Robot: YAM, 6 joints.
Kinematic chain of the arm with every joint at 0, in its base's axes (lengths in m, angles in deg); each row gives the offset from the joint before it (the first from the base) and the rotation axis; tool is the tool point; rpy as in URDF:
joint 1: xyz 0 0 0.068 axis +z
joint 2: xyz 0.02 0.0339 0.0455 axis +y
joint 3: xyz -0.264 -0.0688 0 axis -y
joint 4: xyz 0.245 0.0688 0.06 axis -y
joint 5: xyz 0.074 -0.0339 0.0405 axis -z
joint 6: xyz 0.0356 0 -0.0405 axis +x
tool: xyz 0 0 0 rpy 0 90 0
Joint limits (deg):
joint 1: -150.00..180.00
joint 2: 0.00..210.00
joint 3: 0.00..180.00
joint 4: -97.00..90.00
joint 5: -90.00..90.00
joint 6: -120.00..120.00
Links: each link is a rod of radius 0.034 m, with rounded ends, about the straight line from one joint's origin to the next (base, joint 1, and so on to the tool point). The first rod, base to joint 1, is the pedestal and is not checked.
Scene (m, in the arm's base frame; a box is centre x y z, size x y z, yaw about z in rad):
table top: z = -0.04
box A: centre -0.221 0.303 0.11 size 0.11 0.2 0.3 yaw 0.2
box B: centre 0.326 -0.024 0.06 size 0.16 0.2 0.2 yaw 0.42
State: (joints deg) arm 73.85 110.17 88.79 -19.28 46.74 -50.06
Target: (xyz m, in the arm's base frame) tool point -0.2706 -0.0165 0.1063
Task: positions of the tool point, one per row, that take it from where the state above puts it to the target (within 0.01 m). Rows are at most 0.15 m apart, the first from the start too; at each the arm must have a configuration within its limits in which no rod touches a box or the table.
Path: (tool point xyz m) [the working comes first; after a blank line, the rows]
Joints at the target: 180.00 102.39 49.40 -37.80 -27.61 -50.06
Straight joint move there: touches box A.

1: 0.0802 0.3824 0.3432
2: 0.0232 0.3271 0.4104
3: -0.0173 0.2507 0.4618
4: -0.0357 0.1607 0.4946
5: -0.0297 0.0664 0.5067
6: 0.0001 -0.0229 0.4976
7: -0.0749 0.0693 0.4674
8: -0.1668 0.1099 0.3997
9: -0.2448 0.0971 0.3067
10: -0.2831 0.0463 0.2037
11: -0.2706 -0.0165 0.1063

